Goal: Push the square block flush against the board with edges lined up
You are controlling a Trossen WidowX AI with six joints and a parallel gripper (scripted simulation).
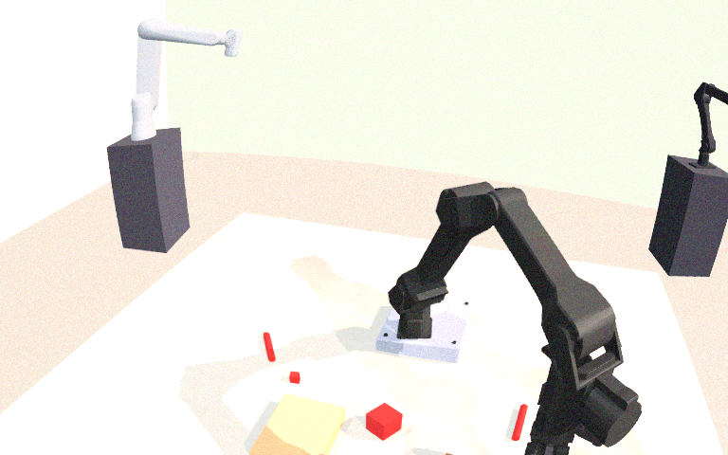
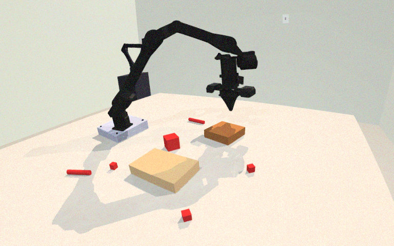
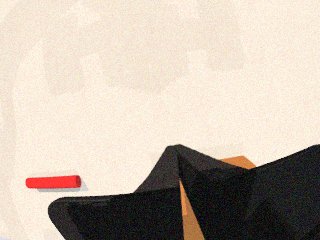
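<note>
The square block is 100 mm to the right of my gripper tip and 50 mm below it. From my gripper tip the other things lie so: board 90 mm behind, 360 mm to the right, 50 mm below; red cube 140 mm behind, 230 mm to the right, 40 mm below.
</note>
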